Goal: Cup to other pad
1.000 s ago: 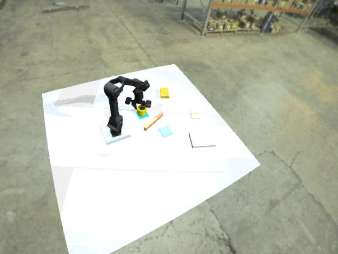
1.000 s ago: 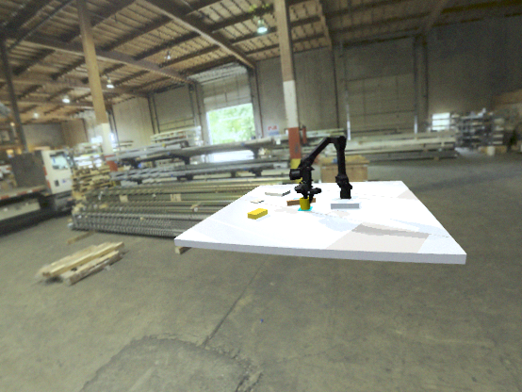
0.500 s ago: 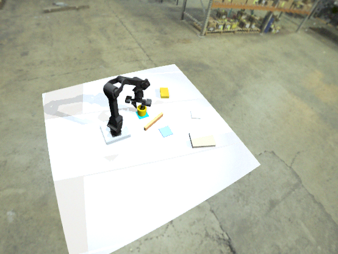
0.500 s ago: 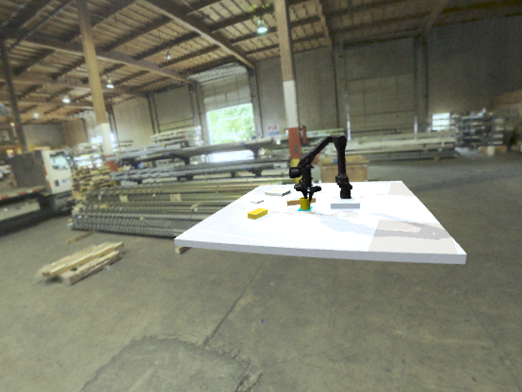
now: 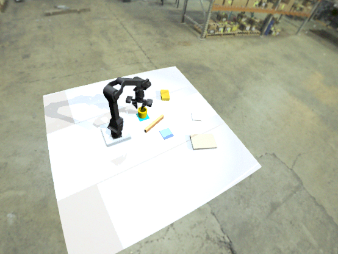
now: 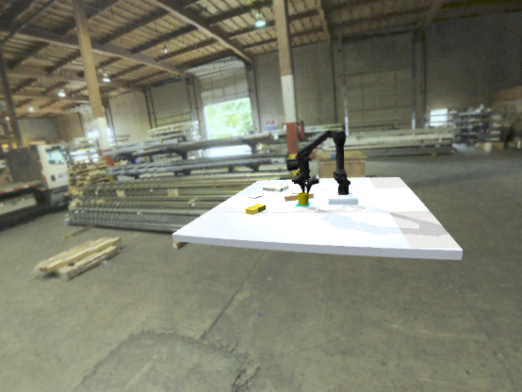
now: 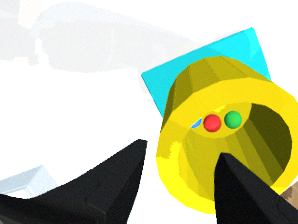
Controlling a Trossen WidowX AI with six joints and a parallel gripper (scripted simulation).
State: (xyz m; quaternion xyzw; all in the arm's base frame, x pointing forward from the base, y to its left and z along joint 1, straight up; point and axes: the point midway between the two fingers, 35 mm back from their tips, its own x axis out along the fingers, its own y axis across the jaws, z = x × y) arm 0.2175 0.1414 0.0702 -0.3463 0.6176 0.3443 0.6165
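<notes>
Right now my gripper tip is 40 mm above the yellow cup, 20 mm short of it and 10 mm to the left of it. Also, from my gripper tip: wooden bar (120 mm to the right, 80 mm ahead, 70 mm below); blue pad (230 mm to the right, 130 mm ahead, 80 mm below); cyan pad (80 mm below, 20 mm ahead, 10 mm to the right).
</notes>
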